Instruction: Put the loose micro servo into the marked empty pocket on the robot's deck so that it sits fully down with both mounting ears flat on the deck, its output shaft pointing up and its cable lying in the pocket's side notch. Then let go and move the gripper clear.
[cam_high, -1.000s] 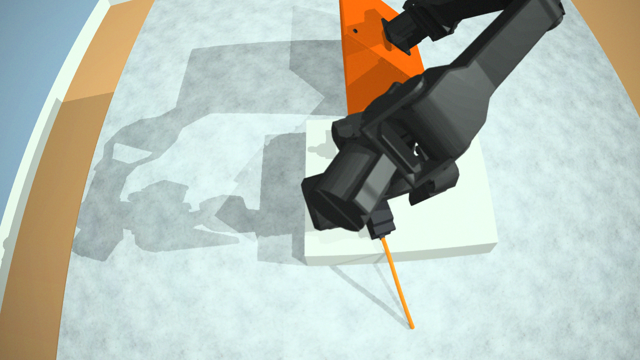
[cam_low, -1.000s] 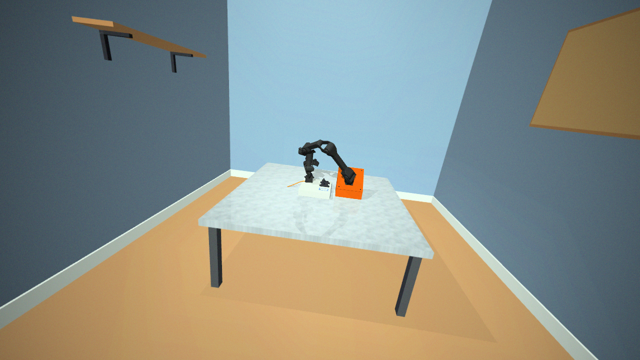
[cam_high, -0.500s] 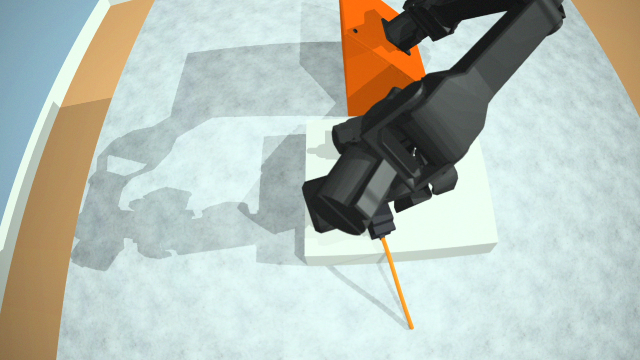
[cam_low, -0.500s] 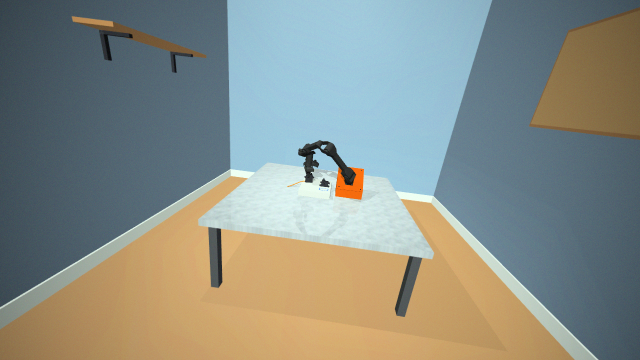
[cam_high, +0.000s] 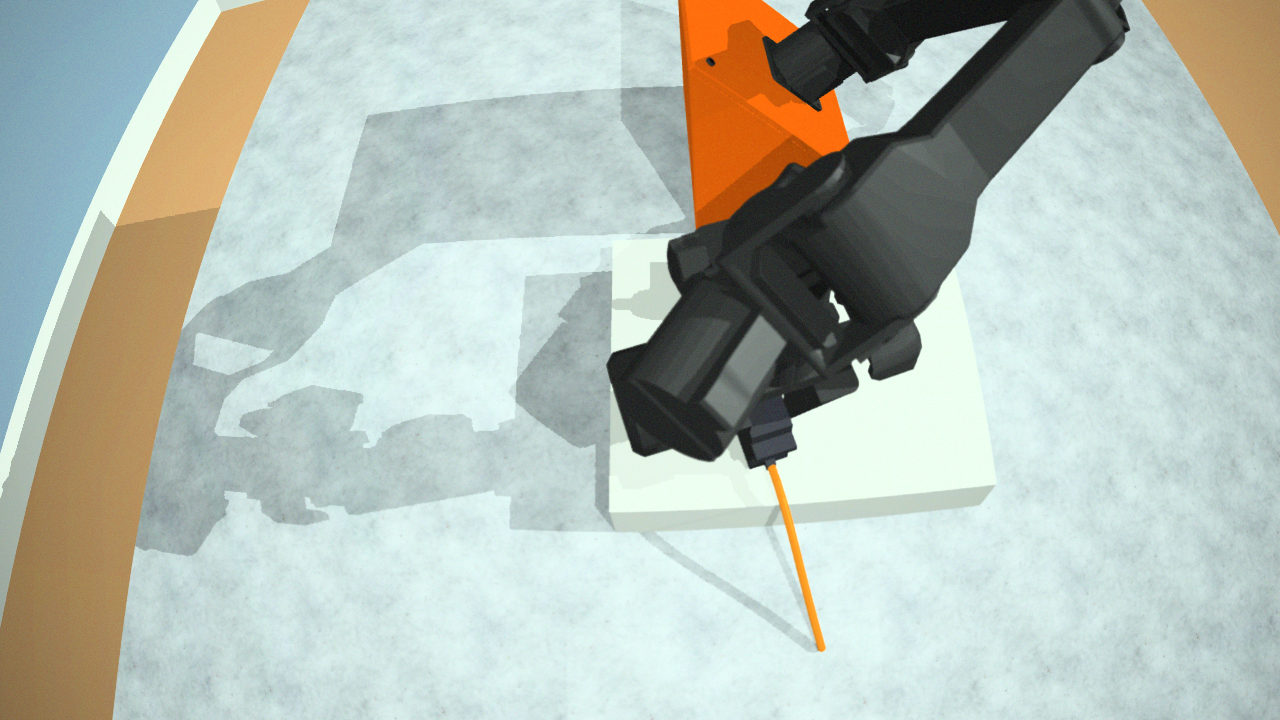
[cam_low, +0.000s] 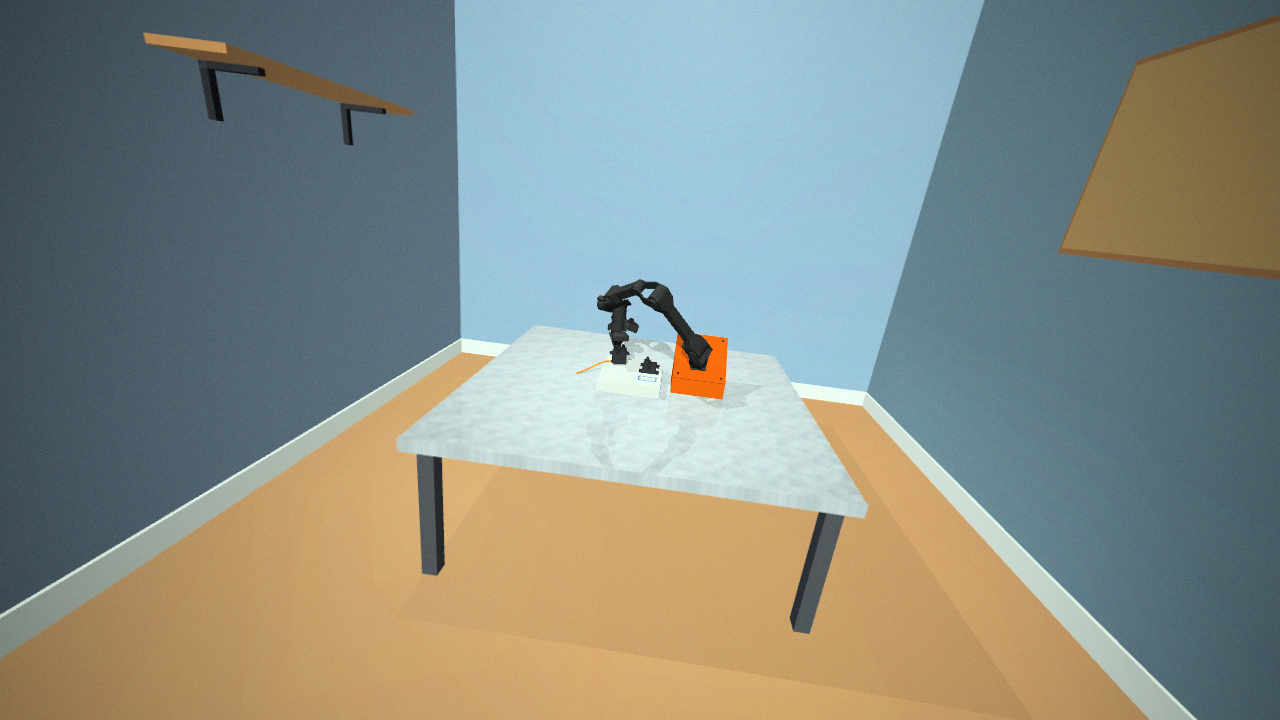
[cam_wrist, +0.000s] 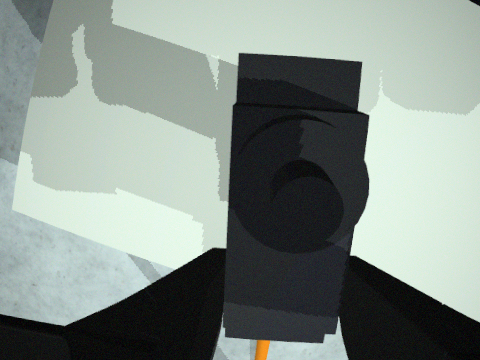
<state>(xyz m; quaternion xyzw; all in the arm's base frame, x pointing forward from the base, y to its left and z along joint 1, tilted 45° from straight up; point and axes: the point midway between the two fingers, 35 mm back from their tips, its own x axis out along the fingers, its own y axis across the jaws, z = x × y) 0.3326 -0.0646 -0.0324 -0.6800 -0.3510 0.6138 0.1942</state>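
My gripper tip is 3 cm past the white deck, 4 cm to the right of it and 8 cm above it.
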